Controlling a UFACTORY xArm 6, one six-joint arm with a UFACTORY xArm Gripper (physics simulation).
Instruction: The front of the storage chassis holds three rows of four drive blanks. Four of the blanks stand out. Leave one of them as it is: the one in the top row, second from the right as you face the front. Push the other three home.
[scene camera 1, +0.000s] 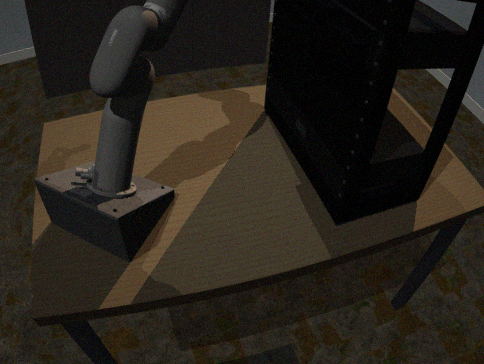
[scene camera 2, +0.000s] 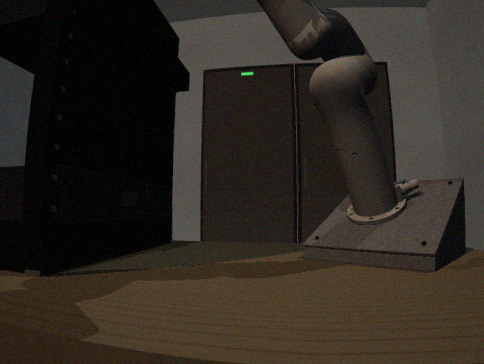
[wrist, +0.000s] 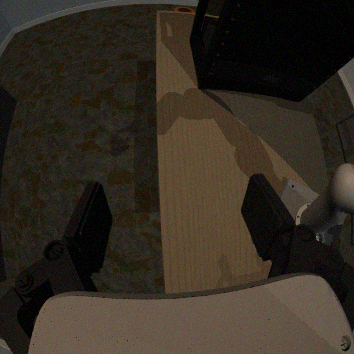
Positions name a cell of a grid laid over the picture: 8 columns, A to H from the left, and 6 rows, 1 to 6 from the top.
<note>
In view: my gripper (wrist: D4) and a black rack (scene camera 2: B3).
The black rack shows as well in scene camera 1 (scene camera 1: F2) and in the wrist view (wrist: G1).
</note>
